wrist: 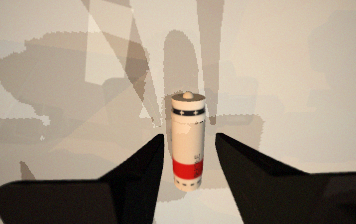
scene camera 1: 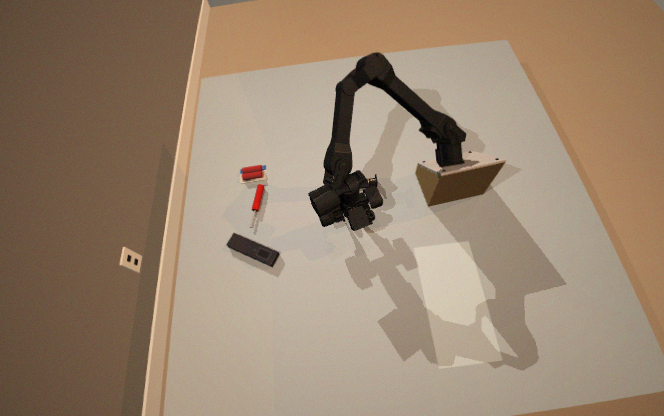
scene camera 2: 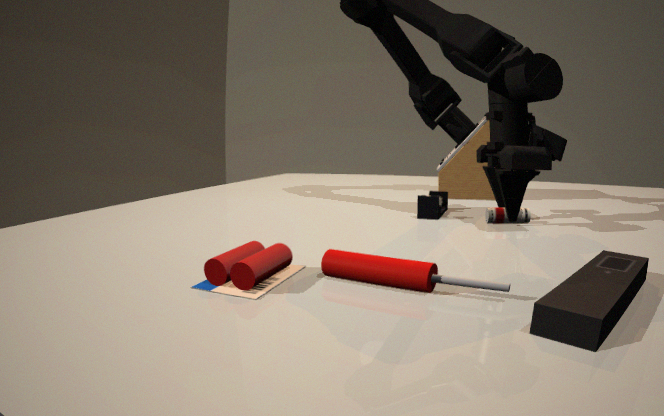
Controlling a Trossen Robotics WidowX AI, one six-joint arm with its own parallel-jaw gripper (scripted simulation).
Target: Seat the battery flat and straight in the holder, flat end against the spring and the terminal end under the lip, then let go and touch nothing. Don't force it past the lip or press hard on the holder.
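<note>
The gripper [scene camera 2: 508, 219] appears again at [wrist: 189, 139] and at [scene camera 1: 350, 218]. A battery [wrist: 188, 113] is part of the scene too, along with a card [scene camera 2: 249, 271] and a red-handled tool [scene camera 2: 420, 276].
</note>
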